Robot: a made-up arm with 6 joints. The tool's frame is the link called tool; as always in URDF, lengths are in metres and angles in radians.
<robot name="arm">
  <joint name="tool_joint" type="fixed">
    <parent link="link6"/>
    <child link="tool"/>
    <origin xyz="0 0.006 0.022" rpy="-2.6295 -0.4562 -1.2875"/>
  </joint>
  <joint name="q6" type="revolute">
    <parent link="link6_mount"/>
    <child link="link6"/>
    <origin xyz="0.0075 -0.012 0.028" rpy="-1.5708 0 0"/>
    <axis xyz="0 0 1"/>
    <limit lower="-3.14" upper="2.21"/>
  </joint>
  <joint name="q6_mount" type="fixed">
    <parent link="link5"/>
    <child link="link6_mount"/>
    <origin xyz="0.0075 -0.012 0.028"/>
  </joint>
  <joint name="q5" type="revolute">
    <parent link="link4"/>
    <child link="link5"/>
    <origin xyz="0.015 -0.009 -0.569" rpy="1.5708 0 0"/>
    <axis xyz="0 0 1"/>
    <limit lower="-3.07" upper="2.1"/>
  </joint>
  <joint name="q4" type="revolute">
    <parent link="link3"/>
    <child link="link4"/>
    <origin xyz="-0.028 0.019 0.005" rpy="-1.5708 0 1.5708"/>
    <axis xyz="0 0 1"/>
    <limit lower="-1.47" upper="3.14"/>
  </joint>
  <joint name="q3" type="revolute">
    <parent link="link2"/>
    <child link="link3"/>
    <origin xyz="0.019 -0.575 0.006" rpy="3.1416 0 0"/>
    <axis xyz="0 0 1"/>
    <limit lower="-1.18" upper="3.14"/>
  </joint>
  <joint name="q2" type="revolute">
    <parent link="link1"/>
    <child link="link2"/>
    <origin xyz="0.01 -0.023 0.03" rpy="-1.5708 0 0"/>
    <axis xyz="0 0 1"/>
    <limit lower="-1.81" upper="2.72"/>
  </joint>
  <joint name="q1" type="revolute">
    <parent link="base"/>
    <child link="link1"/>
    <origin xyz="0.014 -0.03 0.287"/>
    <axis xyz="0 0 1"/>
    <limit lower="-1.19" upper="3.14"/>
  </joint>
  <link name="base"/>
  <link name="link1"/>
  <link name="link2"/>
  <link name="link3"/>
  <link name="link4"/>
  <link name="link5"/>
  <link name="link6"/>
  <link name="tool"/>
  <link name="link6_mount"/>
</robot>
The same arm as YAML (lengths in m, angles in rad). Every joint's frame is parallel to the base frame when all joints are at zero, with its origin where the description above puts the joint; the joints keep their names.
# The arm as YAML. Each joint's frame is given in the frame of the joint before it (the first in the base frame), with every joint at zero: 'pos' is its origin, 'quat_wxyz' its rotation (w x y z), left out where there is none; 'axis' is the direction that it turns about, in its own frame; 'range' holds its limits. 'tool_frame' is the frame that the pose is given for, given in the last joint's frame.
length_unit: m
angle_unit: rad
joints:
  - joint: q1
    pos: [0.014, -0.03, 0.287]
    axis: [0.0, 0.0, 1.0]
    range: [-1.19, 3.14]
  - joint: q2
    pos: [0.01, -0.023, 0.03]
    axis: [0.0, 1.0, 0.0]
    range: [-1.81, 2.72]
  - joint: q3
    pos: [0.019, 0.006, 0.575]
    axis: [0.0, -1.0, 0.0]
    range: [-1.18, 3.14]
  - joint: q4
    pos: [-0.028, -0.005, 0.019]
    axis: [-1.0, 0.0, 0.0]
    range: [-1.47, 3.14]
  - joint: q5
    pos: [0.569, -0.009, 0.015]
    axis: [0.0, -1.0, 0.0]
    range: [-3.07, 2.1]
  - joint: q6
    pos: [0.024, -0.056, 0.015]
    axis: [-1.0, 0.0, 0.0]
    range: [-3.14, 2.21]
tool_frame:
  pos: [-0.022, 0.006, 0.0]
  quat_wxyz: [0.414231, -0.328848, 0.320859, -0.785698]

